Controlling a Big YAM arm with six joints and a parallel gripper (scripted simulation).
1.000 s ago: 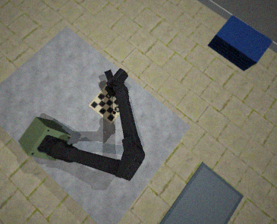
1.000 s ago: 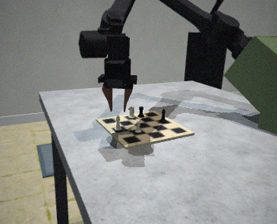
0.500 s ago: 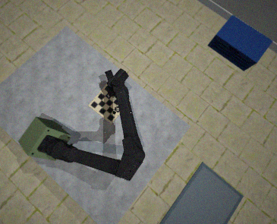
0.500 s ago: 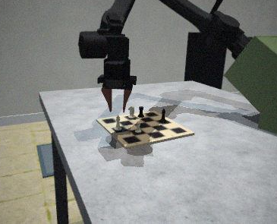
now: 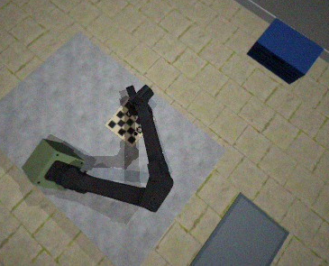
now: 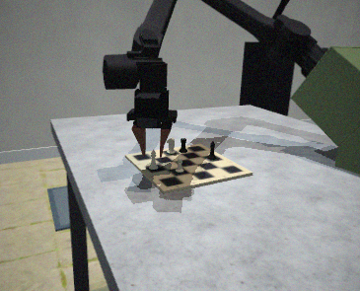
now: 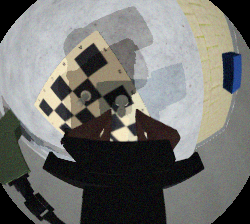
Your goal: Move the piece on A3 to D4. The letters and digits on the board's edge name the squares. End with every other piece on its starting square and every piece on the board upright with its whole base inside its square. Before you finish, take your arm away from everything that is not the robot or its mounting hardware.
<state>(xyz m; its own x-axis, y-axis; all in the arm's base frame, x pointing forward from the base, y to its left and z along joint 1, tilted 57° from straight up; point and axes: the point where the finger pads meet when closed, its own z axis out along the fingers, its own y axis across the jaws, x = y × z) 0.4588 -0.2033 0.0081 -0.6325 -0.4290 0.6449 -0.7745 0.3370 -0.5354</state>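
Right now my hand is 40 mm past the white pawn, 50 mm to the right of it and 20 mm above it. Round my hand: chessboard: 80 mm behind, 20 mm to the left, 40 mm below.
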